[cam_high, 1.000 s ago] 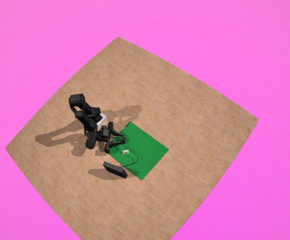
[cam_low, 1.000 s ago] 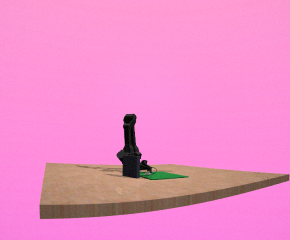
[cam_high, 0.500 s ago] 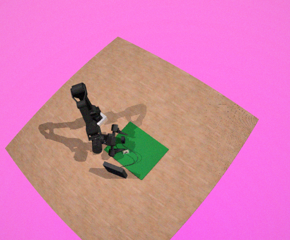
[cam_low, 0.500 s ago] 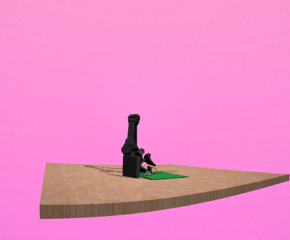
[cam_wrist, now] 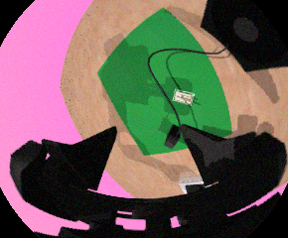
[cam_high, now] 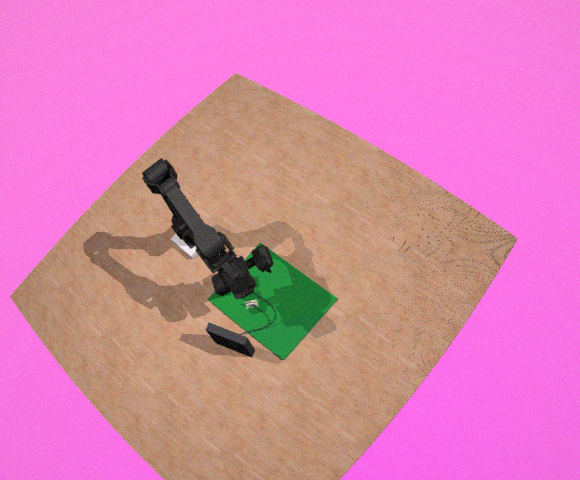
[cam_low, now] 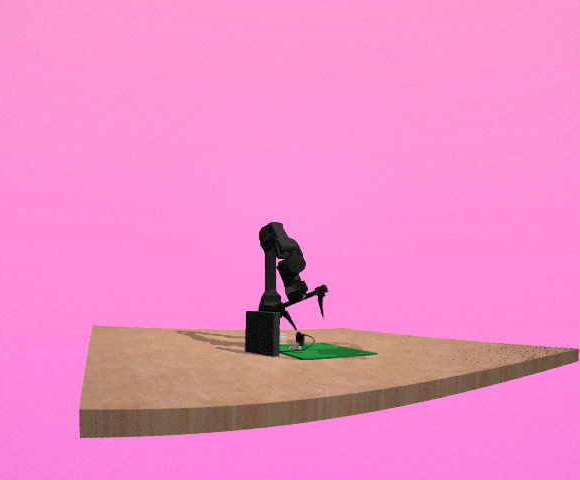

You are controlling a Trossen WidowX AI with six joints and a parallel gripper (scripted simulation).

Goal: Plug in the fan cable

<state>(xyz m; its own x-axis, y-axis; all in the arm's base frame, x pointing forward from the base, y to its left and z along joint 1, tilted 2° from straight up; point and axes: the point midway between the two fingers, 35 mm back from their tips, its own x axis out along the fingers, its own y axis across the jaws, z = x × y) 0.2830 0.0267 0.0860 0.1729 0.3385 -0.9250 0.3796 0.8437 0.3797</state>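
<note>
My gripper tip is 5 cm past the dark fan plug, 5 cm above it and 1 cm to the left of it. The rest, counted from my gripper tip: green board 9 cm below, 4 cm ahead; black fan 17 cm to the right, 7 cm ahead, 2 cm below.
</note>
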